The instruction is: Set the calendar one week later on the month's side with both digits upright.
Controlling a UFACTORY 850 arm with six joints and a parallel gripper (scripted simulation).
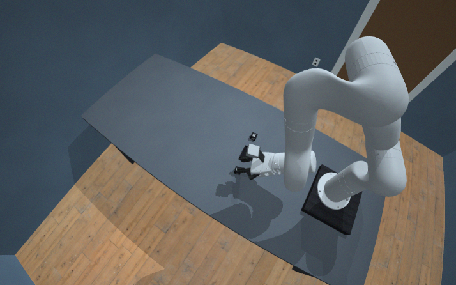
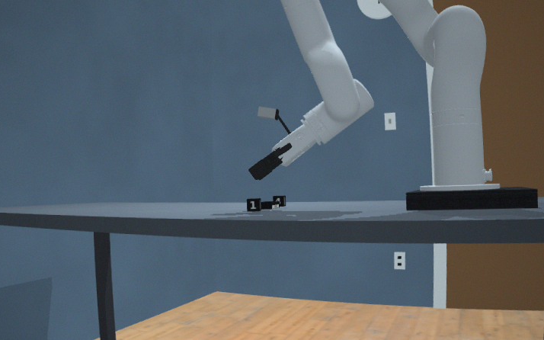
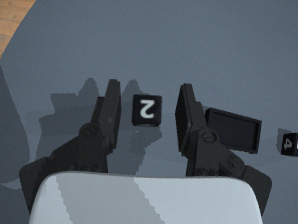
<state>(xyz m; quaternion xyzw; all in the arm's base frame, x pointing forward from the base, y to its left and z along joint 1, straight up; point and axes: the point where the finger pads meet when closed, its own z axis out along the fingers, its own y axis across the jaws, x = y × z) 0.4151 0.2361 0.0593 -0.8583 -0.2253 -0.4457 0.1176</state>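
The calendar cube lies 1 cm ahead of my hand, 1 cm to the left of it and 8 cm below it. The rest, counted from my hand: black tray 5 cm ahead, 9 cm to the right, 9 cm below.
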